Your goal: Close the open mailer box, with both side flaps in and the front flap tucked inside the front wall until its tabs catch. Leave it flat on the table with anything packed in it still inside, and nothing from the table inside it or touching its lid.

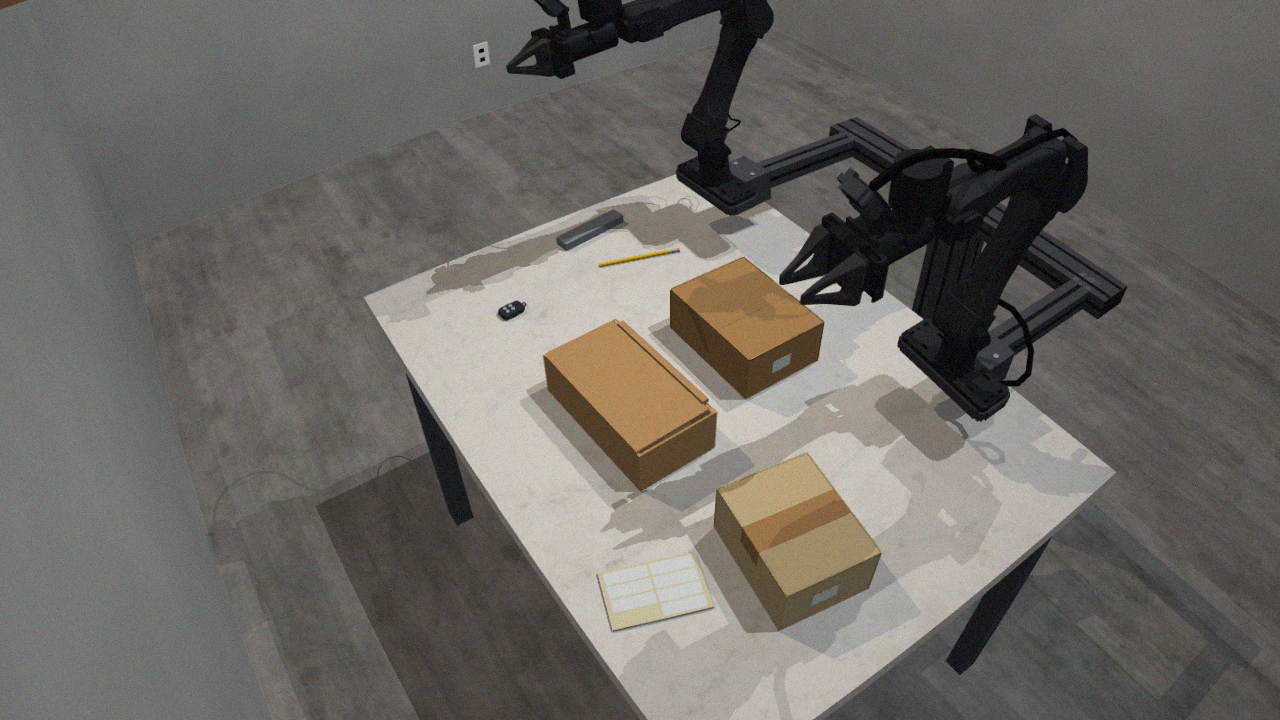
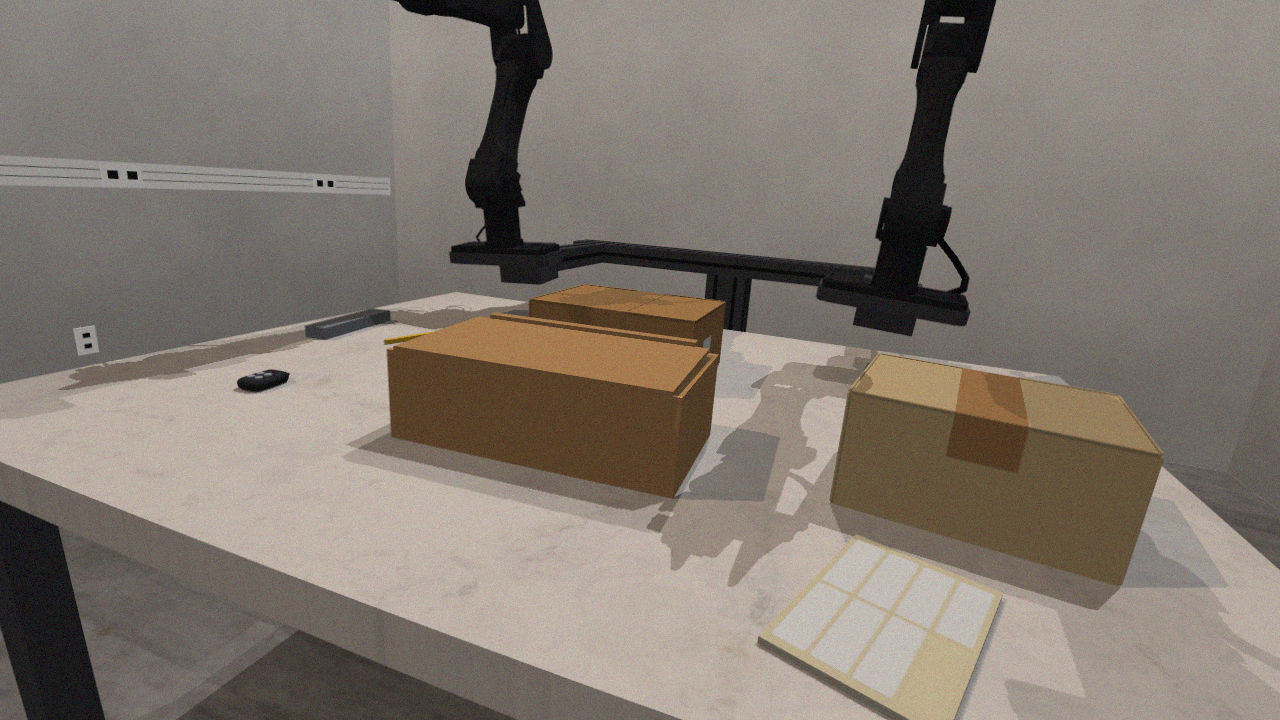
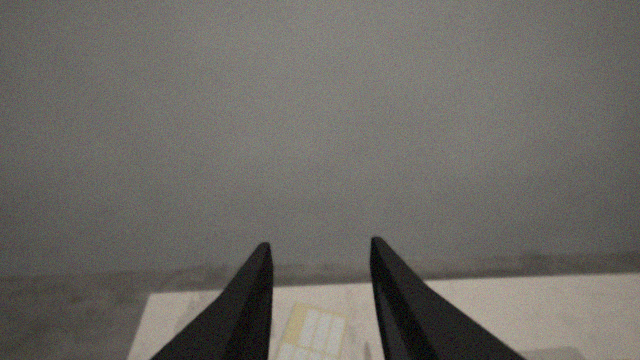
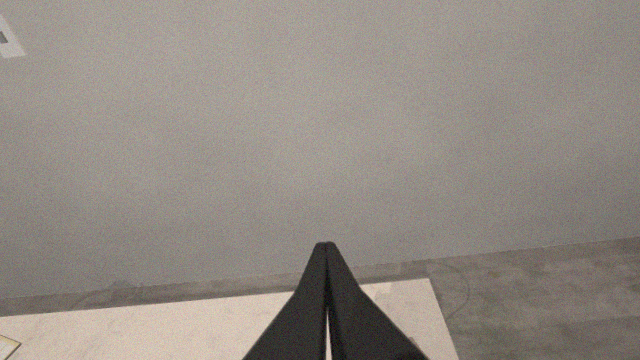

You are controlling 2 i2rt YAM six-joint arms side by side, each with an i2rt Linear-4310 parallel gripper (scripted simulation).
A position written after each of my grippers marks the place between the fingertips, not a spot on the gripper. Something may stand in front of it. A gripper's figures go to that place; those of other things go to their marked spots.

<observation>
My left gripper (image 1: 790, 290): 96 cm from the lens. My right gripper (image 1: 507, 69): 148 cm from the lens. A label sheet (image 1: 636, 595): 125 cm from the lens. A grey bar (image 1: 612, 218): 190 cm from the lens. The marked spots on the label sheet and the grey bar are 93 cm apart.
</observation>
